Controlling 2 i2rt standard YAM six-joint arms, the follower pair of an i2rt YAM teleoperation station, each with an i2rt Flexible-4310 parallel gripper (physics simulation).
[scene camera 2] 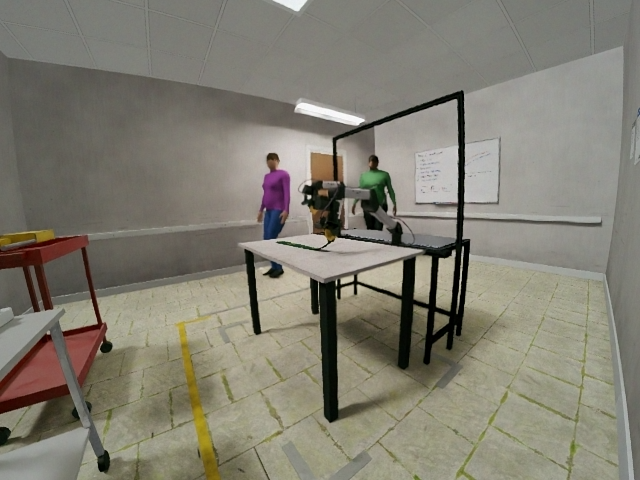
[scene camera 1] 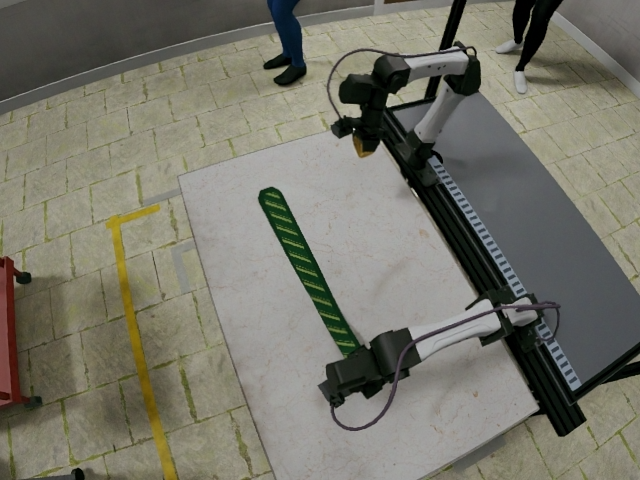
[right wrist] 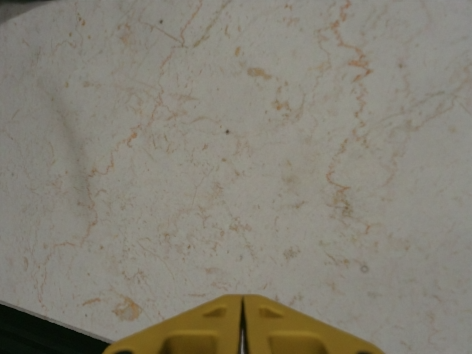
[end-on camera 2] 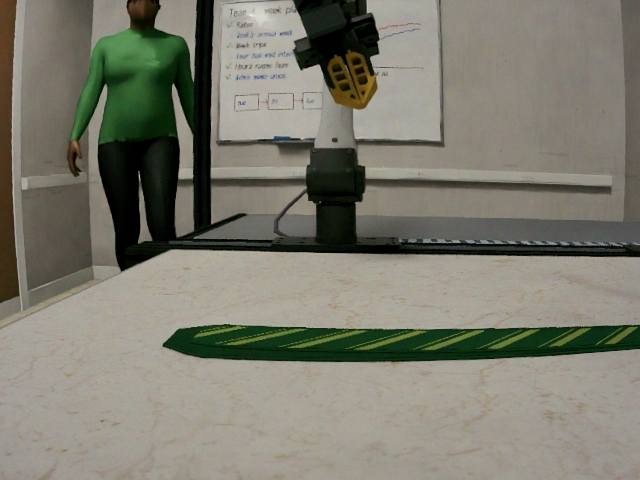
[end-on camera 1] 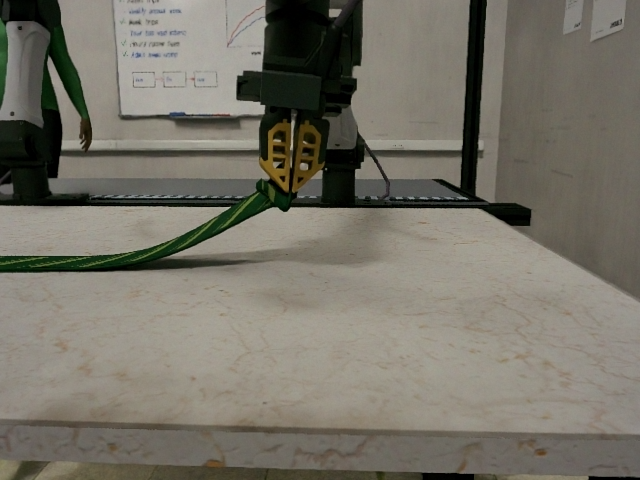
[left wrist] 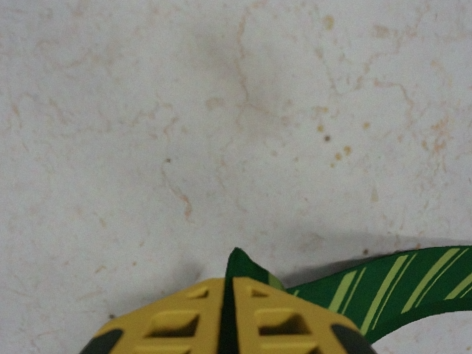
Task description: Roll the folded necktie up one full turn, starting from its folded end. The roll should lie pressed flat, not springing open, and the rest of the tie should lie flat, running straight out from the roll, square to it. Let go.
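Observation:
The green striped necktie (scene camera 1: 305, 260) (scene camera 2: 297, 245) (end-on camera 2: 361, 343) lies flat on the table along most of its length. In end-on camera 1 the tie (end-on camera 1: 175, 246) curves up off the table to my left gripper (end-on camera 1: 291, 190). My left gripper (left wrist: 229, 290) is shut on the folded end (end-on camera 1: 269, 194) and holds it above the table. A green corner of the tie (left wrist: 240, 261) pokes out past the fingertips. The far end of the tie lies flat. My right gripper (scene camera 1: 363, 153) (end-on camera 2: 357, 106) (right wrist: 242, 309) is shut and empty, high above the table and apart from the tie.
The pale marbled table (scene camera 1: 413, 248) (end-on camera 1: 310, 361) meets the black rail (scene camera 1: 449, 237) that bears both arms. A black frame post (end-on camera 1: 476, 93) rises behind the table. A red cart (scene camera 1: 10, 330) (scene camera 2: 93, 330) stands off to the side. Two people stand beyond the table.

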